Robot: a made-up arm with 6 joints.
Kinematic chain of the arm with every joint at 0, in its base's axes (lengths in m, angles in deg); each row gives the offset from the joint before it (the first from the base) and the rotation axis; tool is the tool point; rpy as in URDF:
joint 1: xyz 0 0 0.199 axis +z
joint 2: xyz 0 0 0 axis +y
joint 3: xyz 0.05 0 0.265 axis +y
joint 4: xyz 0.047 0 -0.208 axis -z
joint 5: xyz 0 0 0 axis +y
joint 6: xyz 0.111 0 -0.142 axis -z
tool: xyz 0 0 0 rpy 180 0 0
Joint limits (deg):
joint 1: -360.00..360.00
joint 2: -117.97..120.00
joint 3: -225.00..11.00
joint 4: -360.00..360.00
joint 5: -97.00..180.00
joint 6: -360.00..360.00
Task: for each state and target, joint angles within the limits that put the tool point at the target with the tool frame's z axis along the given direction. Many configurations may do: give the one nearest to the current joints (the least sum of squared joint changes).
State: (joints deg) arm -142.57 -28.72 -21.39 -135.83 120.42 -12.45
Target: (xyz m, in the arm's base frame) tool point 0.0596 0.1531 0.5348 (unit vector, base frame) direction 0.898 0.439 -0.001
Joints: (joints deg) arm -178.64 -50.48 -49.99 -111.45 153.33 -12.45
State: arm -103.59 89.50 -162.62 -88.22 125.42 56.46
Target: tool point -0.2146 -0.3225 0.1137 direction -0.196 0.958 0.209
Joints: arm -100.38 111.51 -192.92 -101.03 158.15 56.46
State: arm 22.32 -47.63 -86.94 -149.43 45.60 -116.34
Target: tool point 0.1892 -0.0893 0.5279 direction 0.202 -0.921 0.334
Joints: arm 16.70 -44.88 -46.76 -109.66 93.53 -116.34
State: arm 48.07 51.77 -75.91 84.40 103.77 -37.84
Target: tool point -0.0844 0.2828 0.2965 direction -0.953 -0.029 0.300
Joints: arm 69.93 1.75 -41.55 84.83 117.23 -37.84
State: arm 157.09 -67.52 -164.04 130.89 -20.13 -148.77
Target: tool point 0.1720 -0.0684 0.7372 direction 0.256 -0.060 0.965
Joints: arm 150.83 -26.83 -197.73 171.71 -30.14 -148.77
